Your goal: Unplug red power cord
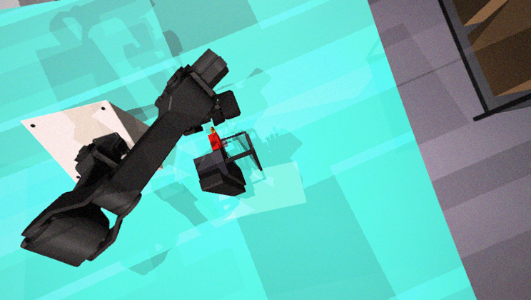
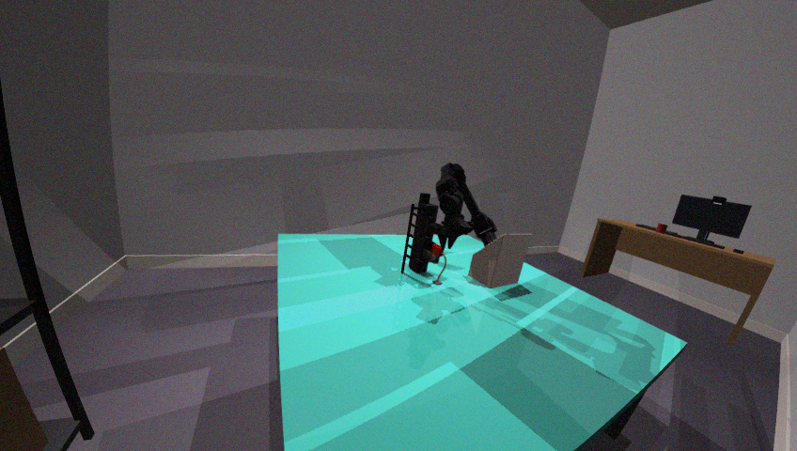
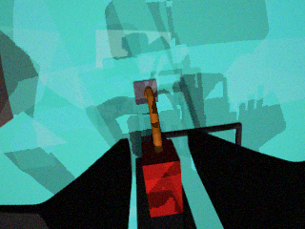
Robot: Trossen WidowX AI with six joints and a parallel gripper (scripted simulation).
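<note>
The red plug lies 60 mm to the right of my gripper tip, 10 mm below it and 10 mm ahead of it.
</note>
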